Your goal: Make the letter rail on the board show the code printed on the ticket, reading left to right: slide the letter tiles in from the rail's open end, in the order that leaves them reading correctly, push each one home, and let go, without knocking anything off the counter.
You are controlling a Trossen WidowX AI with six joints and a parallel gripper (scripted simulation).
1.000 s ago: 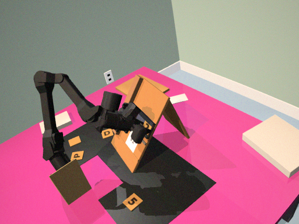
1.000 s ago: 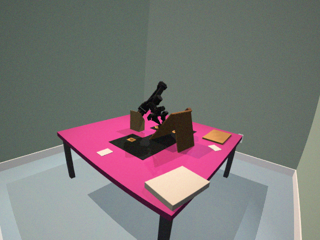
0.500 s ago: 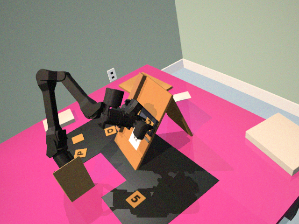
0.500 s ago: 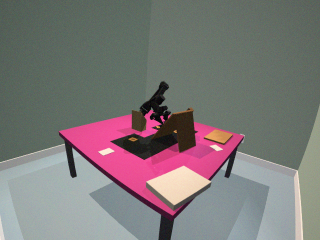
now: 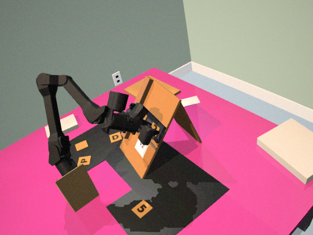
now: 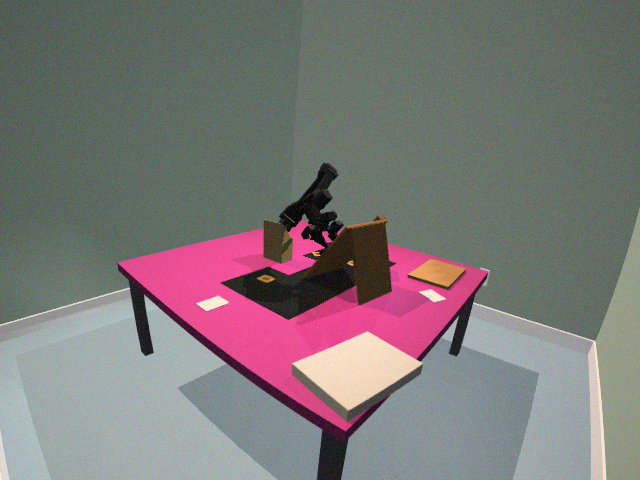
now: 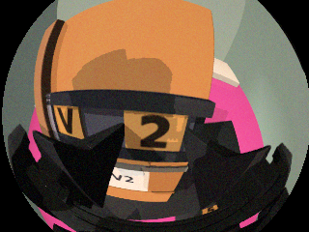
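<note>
My gripper tip is 80 mm above the white ticket, 50 mm to the right of it and 50 mm past it. From my gripper tip the other things lie so: white block (610 mm to the left, 210 mm behind, 150 mm below); orange flat panel (450 mm to the left, 320 mm ahead, 160 mm below); black mat (170 mm below, 150 mm behind, 80 mm to the left).
</note>
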